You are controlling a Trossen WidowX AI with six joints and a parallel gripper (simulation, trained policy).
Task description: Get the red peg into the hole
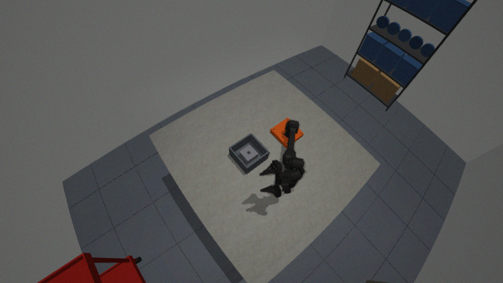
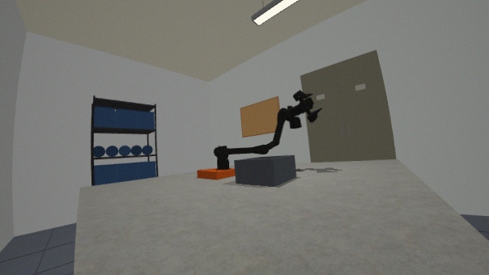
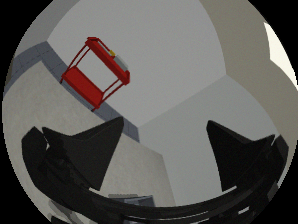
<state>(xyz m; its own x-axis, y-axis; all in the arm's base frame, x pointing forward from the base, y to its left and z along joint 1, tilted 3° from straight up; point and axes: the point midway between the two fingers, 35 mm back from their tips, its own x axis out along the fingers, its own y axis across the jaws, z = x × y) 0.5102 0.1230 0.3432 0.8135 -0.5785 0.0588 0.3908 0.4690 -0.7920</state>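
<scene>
Now: the red peg 37 cm behind my gripper tip, 32 cm below it and 3 cm to the right of it. The rest, counted from my gripper tip: grey box (33 cm below, 24 cm to the right, 23 cm behind).
</scene>
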